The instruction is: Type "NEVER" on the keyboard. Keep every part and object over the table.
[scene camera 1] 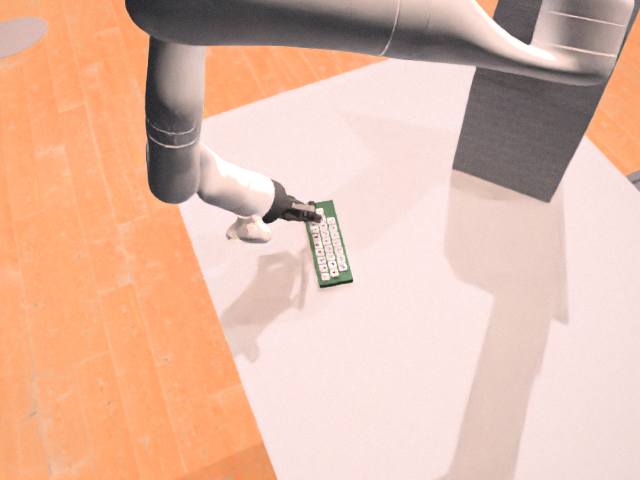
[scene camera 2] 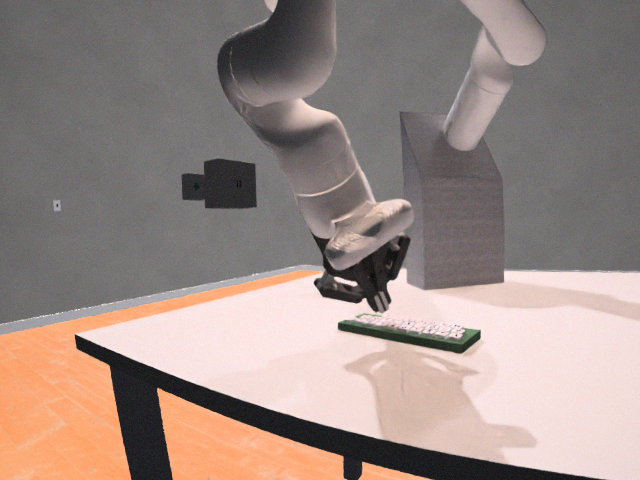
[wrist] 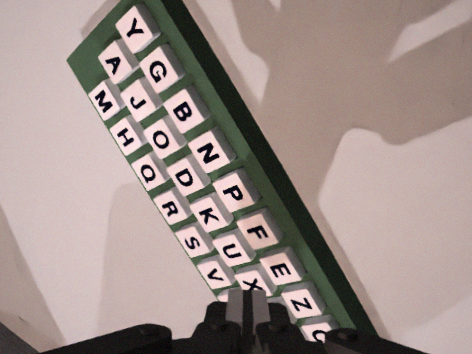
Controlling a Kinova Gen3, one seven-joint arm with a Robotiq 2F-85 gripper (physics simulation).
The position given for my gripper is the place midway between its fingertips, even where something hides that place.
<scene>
I see my gripper [scene camera 2: 382,307], a n key [wrist: 212,150], an e key [wrist: 282,264], a r key [wrist: 175,207] and a v key [wrist: 214,269].
My gripper is seen too in scene camera 1 [scene camera 1: 318,220] and in the wrist view [wrist: 246,314].
</scene>
